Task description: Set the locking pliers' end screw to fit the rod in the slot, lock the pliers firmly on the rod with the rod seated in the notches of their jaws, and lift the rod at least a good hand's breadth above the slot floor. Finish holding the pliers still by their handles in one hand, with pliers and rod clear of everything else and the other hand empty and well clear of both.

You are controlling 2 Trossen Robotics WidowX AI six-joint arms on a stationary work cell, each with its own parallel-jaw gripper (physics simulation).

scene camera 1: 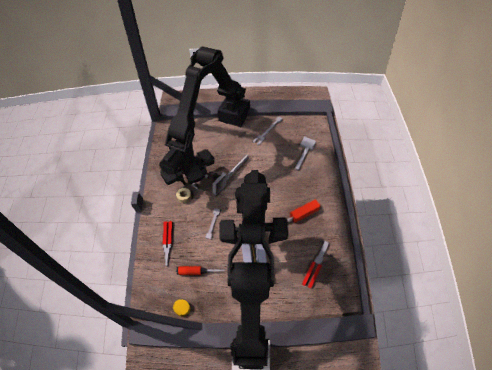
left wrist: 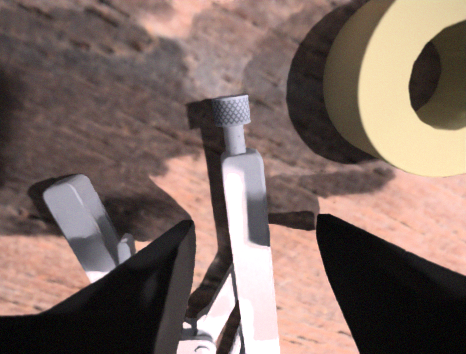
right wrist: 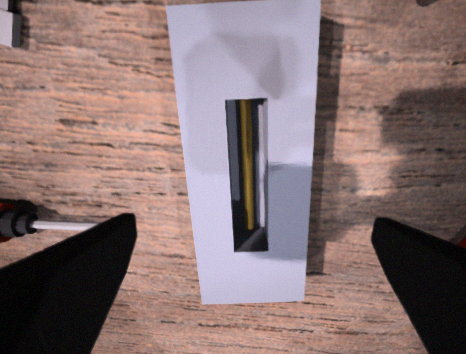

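Seen in the pictures: left gripper, fingertip midpoint: [left wrist: 255,228]; right gripper, fingertip midpoint: [right wrist: 255,226]; left arm's base at its link origin: [scene camera 1: 233,105]; right arm's base at its link origin: [scene camera 1: 251,357].
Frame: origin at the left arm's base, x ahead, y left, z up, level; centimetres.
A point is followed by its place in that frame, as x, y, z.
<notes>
The silver locking pliers [scene camera 1: 195,186] {37.6, 1.3, -5.7} [left wrist: 252,280] {35.0, -2.9, -5.3} lie on the table under my left gripper, handles spread, knurled end screw [left wrist: 231,111] {37.9, 2.0, -5.3} at the top in the left wrist view. Their jaws are out of that view. My left gripper [scene camera 1: 190,172] {36.0, -1.9, -6.3} [left wrist: 255,228] {36.0, -1.9, -6.3} is partly open and empty, its fingertips above and on either side of the screw-end handle; the other handle [left wrist: 80,215] {32.3, 2.4, -5.3} is outside them at left. The brass-coloured rod [right wrist: 247,165] {54.3, 30.3, -5.1} lies in the slot of the pale block [right wrist: 210,200] {56.5, 28.9, -3.0} [scene camera 1: 260,253] {53.9, 32.3, -3.1}. My right gripper [scene camera 1: 254,231] [right wrist: 255,226] {53.8, 30.0, 2.7} is wide open and empty above the block.
A yellow ring [scene camera 1: 178,197] {44.8, -1.5, -4.0} [left wrist: 385,100] {41.0, 0.1, -3.9} stands close beside the end screw. A grey angled tool [scene camera 1: 217,184] {36.8, 10.1, -0.8} and a small wrench [scene camera 1: 213,223] {48.4, 13.5, -6.0} lie nearby. A red screwdriver [scene camera 1: 189,270] {67.3, 14.1, -3.8} [right wrist: 15,222] {64.7, 18.0, -4.5} lies left of the block. Red-handled pliers [scene camera 1: 312,272] {53.0, 49.1, -5.5} lie at right.
</notes>
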